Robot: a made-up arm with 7 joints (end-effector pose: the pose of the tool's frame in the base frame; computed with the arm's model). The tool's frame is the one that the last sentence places.
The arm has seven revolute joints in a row. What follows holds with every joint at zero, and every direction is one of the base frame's. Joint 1 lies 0.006 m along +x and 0.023 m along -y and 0.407 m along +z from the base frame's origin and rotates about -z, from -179.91 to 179.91 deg. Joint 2 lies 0.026 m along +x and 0.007 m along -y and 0.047 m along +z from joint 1 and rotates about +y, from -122.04 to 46.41 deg. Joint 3 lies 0.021 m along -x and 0.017 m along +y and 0.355 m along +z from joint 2 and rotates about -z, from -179.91 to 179.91 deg. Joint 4 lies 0.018 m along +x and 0.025 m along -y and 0.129 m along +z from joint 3 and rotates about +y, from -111.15 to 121.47 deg. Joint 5 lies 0.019 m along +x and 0.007 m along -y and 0.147 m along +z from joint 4 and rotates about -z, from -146.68 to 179.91 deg. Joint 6 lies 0.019 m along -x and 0.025 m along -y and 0.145 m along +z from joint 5 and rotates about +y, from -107.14 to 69.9 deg. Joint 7 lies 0.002 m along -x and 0.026 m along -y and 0.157 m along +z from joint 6 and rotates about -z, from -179.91 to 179.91 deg. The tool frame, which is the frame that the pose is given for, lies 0.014 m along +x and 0.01 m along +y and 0.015 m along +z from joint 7; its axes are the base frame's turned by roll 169.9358, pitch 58.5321 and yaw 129.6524 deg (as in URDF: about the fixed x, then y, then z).
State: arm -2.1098 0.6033 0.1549 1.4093 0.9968 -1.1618 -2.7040
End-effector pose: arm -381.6 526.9 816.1 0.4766 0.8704 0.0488 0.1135
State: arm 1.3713 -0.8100 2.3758 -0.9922 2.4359 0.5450 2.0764
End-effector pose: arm 244.7 313.4 1084.8 0.0308 0.4669 0.0583 -0.8818
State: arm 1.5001 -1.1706 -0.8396 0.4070 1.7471 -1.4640 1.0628
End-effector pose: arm 179.5 705.6 714.4 0.5619 0.1041 -0.7875 -0.2306
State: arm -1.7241 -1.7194 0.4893 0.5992 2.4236 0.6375 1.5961
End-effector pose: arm 250.1 -864.7 441.9 0.5469 -0.3533 -0.3287 0.6841
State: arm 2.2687 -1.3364 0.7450 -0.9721 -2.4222 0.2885 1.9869
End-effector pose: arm 714.1 405.4 399.0 0.2645 -0.0278 -0.5038 -0.8219
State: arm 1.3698 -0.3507 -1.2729 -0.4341 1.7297 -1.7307 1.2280
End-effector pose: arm -122.4 383.0 1067.3 0.5232 0.4710 -0.7100 0.0178
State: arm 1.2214 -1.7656 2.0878 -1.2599 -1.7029 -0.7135 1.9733
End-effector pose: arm 143.0 747.0 337.1 0.4165 0.2510 -0.8736 0.0192
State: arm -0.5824 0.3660 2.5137 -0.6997 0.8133 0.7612 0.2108
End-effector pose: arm 187.8 384.5 1214.6 0.1651 0.8801 -0.2429 -0.3730
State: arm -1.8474 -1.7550 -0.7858 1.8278 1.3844 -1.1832 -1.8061
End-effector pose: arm -226.9 -546.9 505.5 0.8371 -0.5371 0.0218 -0.1015
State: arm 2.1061 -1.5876 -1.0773 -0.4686 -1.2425 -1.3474 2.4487
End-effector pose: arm 225.3 729.6 572.7 0.6776 0.6411 0.2889 -0.2152
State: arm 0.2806 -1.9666 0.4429 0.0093 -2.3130 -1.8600 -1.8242
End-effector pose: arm -687.3 -26.6 264.6 0.0911 -0.7900 -0.6060 -0.0217
